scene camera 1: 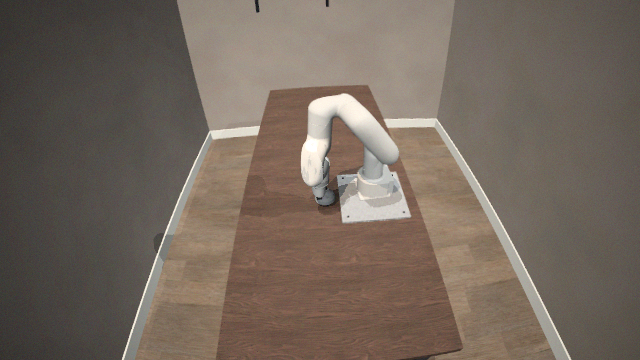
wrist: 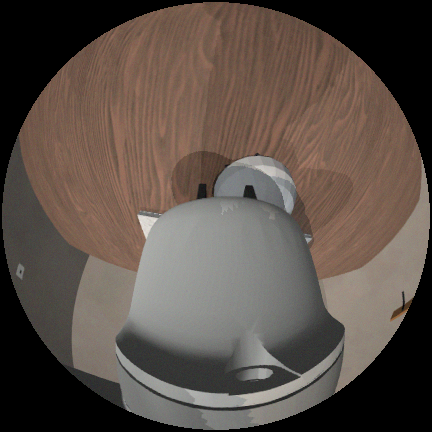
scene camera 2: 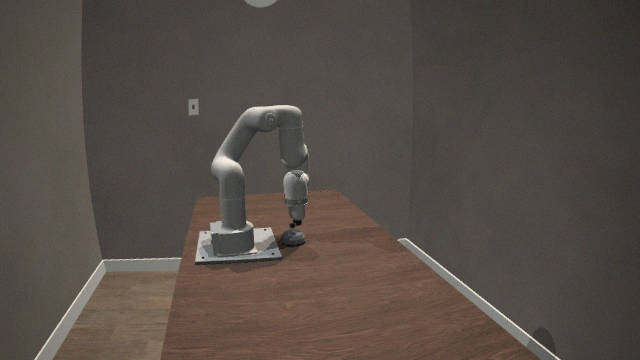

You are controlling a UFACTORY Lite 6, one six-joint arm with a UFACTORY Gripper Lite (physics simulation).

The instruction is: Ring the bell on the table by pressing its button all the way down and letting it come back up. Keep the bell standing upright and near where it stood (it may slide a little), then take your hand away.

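Pixels of known places: hand, tool point: [scene camera 1: 318,195] [wrist: 225,207] [scene camera 2: 297,221]; arm's base, link origin: [scene camera 1: 371,188] [scene camera 2: 236,247].
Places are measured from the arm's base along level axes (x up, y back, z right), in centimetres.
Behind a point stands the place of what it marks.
Note:
A grey domed bell [scene camera 1: 328,199] @[x 1.9, y -18.9, z -5.6 cm] [scene camera 2: 293,238] @[x 1.7, y -19.2, z 1.3 cm] [wrist: 233,181] @[x 1.7, y -22.2, z -5.0 cm] stands upright on the table, close beside the robot's base plate. Its small dark button [scene camera 2: 292,225] @[x 5.3, y -19.7, z -1.5 cm] shows on top in the second scene view; in the wrist view it is hidden. My gripper [scene camera 1: 319,197] [scene camera 2: 297,222] [wrist: 225,191] @[x 5.1, y -22.6, z -5.8 cm] points down, low over the bell, with its two black fingers apart and nothing seen between them. In the wrist view, one finger is in front of the dome and the other is to its left. In the second scene view, the fingertips are at about button height, slightly right of it; contact cannot be told.
The pale base plate [scene camera 1: 360,212] @[x 0.0, y -7.4, z -12.8 cm] [scene camera 2: 237,260] @[x -0.3, y 0.7, z 9.6 cm] [wrist: 149,225] @[x -0.1, y -13.2, z -14.9 cm] lies beside the bell and bears the arm's base. The wooden table [scene camera 1: 330,280] @[x -1.1, y -22.9, z -40.1 cm] [scene camera 2: 325,300] @[x -1.0, y -17.4, z 37.8 cm] [wrist: 150,100] @[x -1.1, y -28.5, z -12.5 cm] extends around them. A wall switch [scene camera 2: 193,107] is on the wall behind.

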